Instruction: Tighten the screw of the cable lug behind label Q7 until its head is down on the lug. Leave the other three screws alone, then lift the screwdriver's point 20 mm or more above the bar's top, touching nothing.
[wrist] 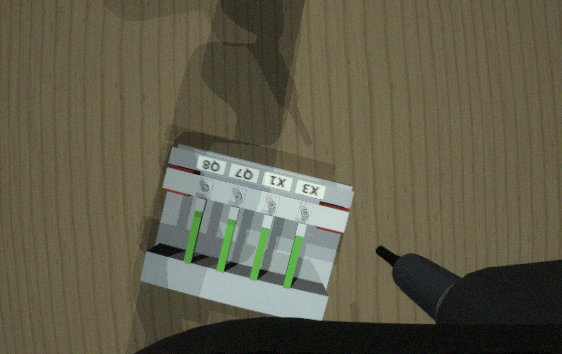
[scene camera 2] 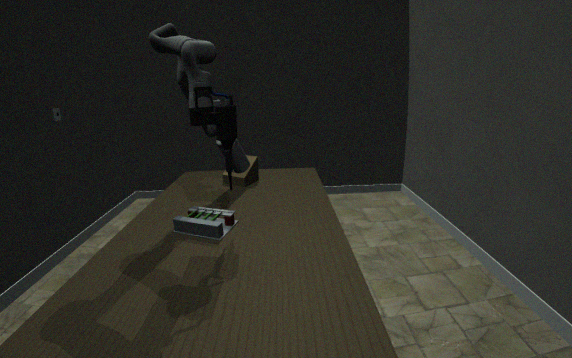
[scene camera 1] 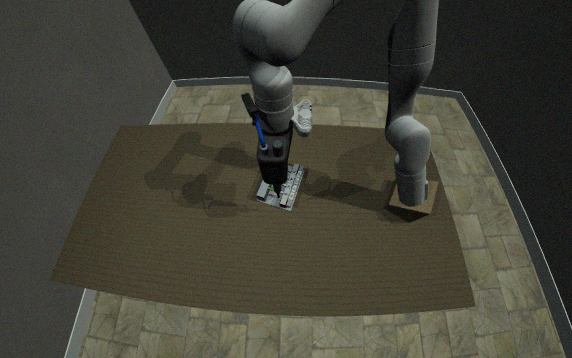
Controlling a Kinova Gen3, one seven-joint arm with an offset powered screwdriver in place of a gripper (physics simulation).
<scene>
In view: a long grey block (wrist: 163, 266), a pale bar (wrist: 322, 216), a label strip (wrist: 285, 183) and a base plate (wrist: 318, 249).
</scene>
